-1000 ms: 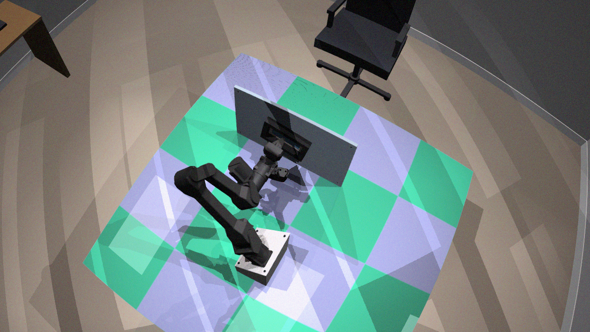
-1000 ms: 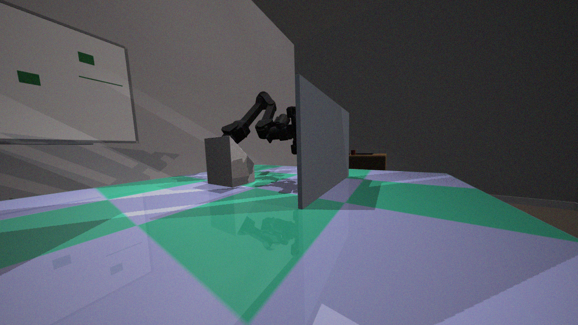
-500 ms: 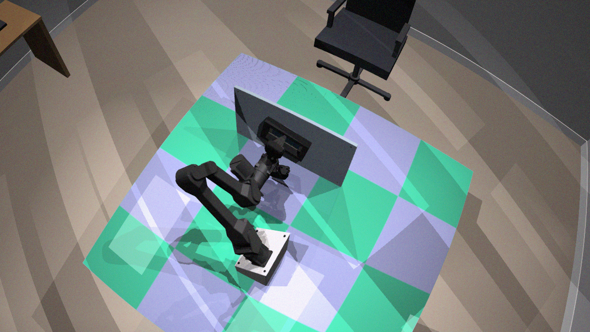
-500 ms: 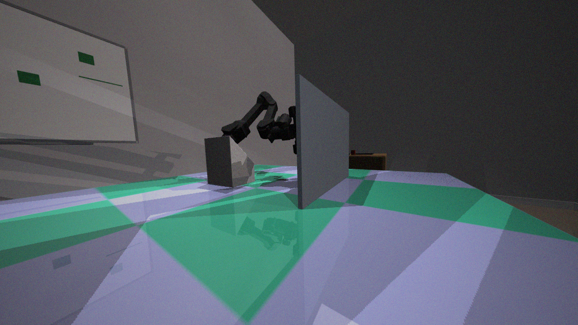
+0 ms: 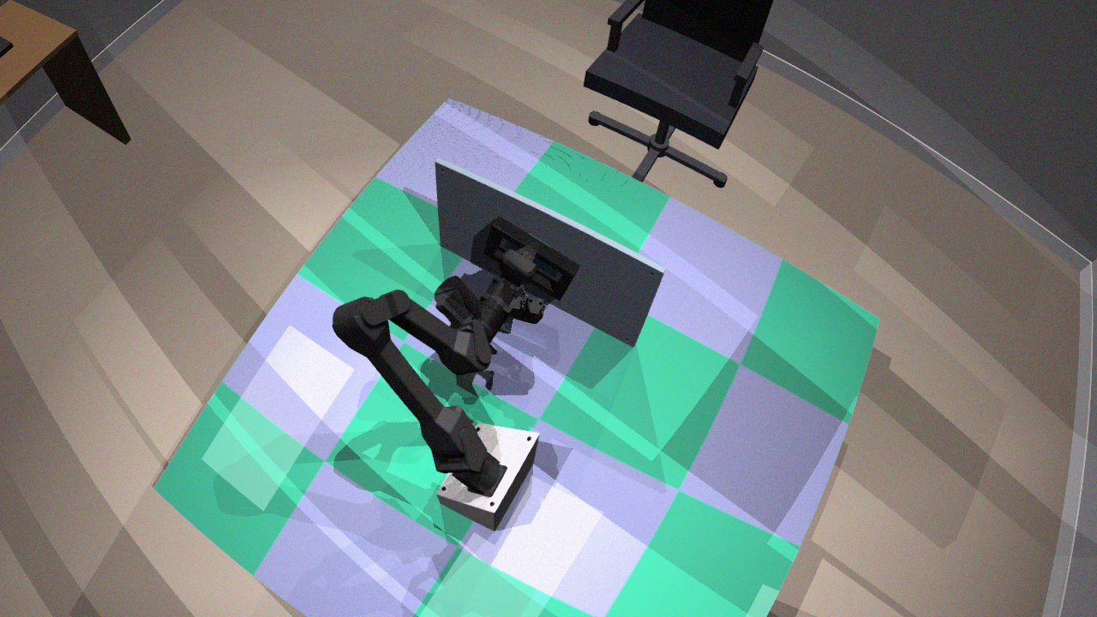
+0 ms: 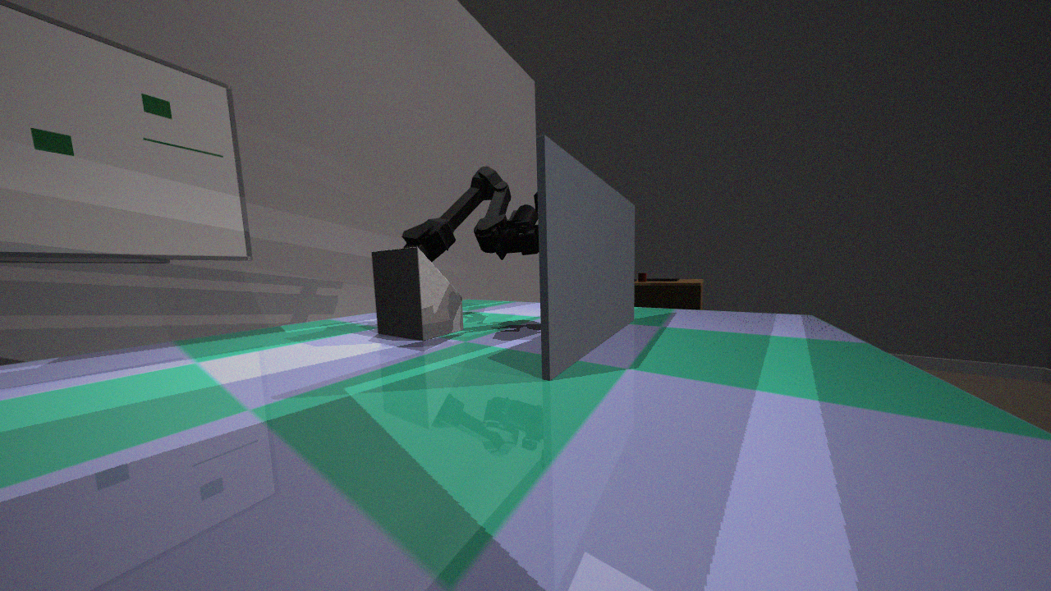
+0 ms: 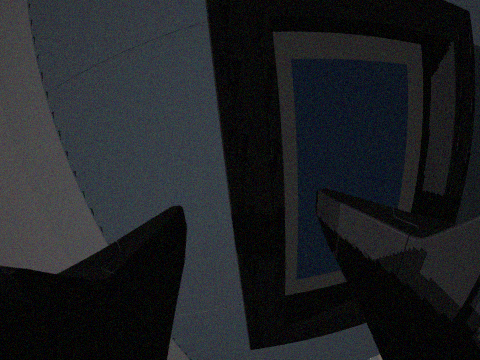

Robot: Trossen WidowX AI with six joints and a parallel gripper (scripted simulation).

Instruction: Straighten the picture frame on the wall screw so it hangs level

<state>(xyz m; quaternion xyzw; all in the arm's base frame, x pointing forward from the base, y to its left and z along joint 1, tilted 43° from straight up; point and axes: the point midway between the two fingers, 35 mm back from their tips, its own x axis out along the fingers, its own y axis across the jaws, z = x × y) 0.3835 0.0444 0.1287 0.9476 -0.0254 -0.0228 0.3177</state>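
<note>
Right now my gripper tip is 50 mm above the picture frame, 20 mm short of it and 10 mm to the right of it. Also, from my gripper tip: wall panel 60 mm below, 30 mm ahead.
</note>
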